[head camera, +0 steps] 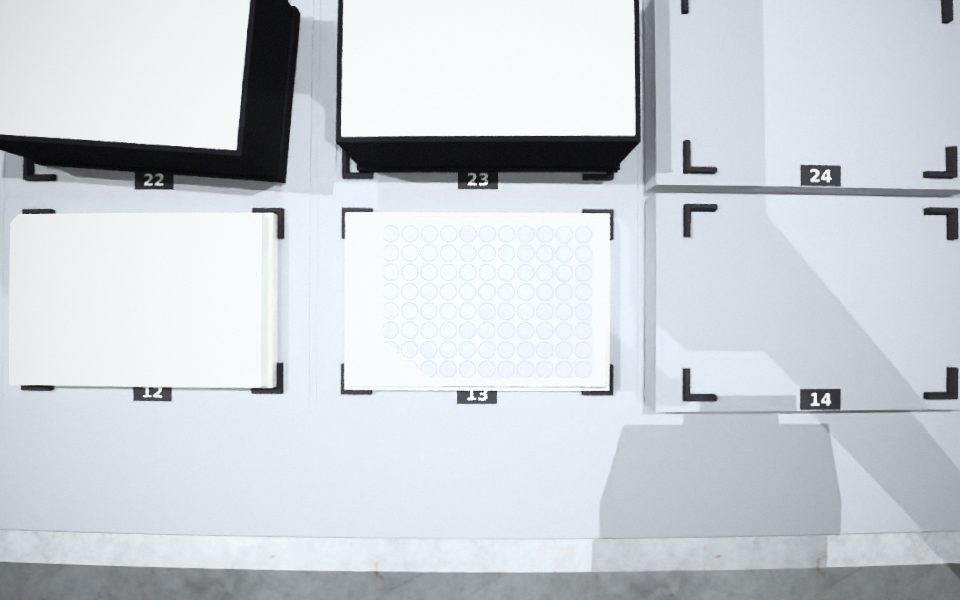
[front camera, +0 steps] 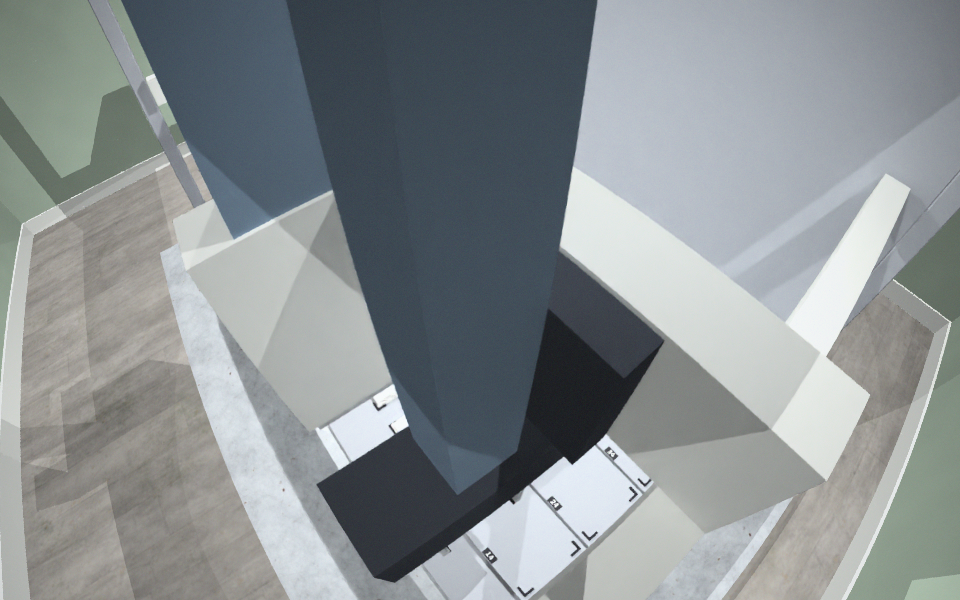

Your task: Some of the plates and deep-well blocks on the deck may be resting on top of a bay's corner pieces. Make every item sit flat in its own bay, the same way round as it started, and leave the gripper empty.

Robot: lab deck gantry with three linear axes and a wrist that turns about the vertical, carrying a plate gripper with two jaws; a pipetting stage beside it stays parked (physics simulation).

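Places are measured from the robot's base along level axes (x back, y right, z up), in centimetres.
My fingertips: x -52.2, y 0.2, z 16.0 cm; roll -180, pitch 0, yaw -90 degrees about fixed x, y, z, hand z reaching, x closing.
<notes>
For each thing: its top centre in the pictures, then the offset to it from my fingertips. "spot": a spot on its surface instead.
- black deep-well block with a white top, top centre: (head camera: pixel 103 45) dz -11.5, dx +28.6, dy -15.1 cm
- black block with a white top, top centre: (head camera: pixel 489 39) dz -11.5, dx +12.6, dy -15.2 cm
- plain white plate, top centre: (head camera: pixel 132 299) dz -14.5, dx +29.4, dy -4.5 cm
- white plate with faint well rings, top centre: (head camera: pixel 477 301) dz -14.5, dx +13.0, dy -4.5 cm
- Bay 24, surface spot: (head camera: pixel 821 99) spot: dz -14.5, dx -3.5, dy -14.3 cm
- bay 14, surface spot: (head camera: pixel 800 283) spot: dz -14.5, dx -2.4, dy -5.5 cm
In the head view, a black deep-well block with a white top (head camera: pixel 120 70) at bay 22 is turned slightly and tilted. Its near edge lies over the near side of the bay. Another black block with a white top (head camera: pixel 488 67) stands square in bay 23. A plain white plate (head camera: pixel 134 300) lies square at bay 12. A white plate with faint well rings (head camera: pixel 488 304) lies square at bay 13, between its corner pieces. My gripper (front camera: pixel 424 509) shows in the front view as a dark body under the blue column; its jaws are hidden.
Bay 24 (head camera: pixel 821 99) and bay 14 (head camera: pixel 800 283) show their corner pieces and labels at the right of the head view. In the front view, a pale beam (front camera: pixel 679 261) runs behind the blue column (front camera: pixel 453 212), with a dark block (front camera: pixel 594 360) beside it.
</notes>
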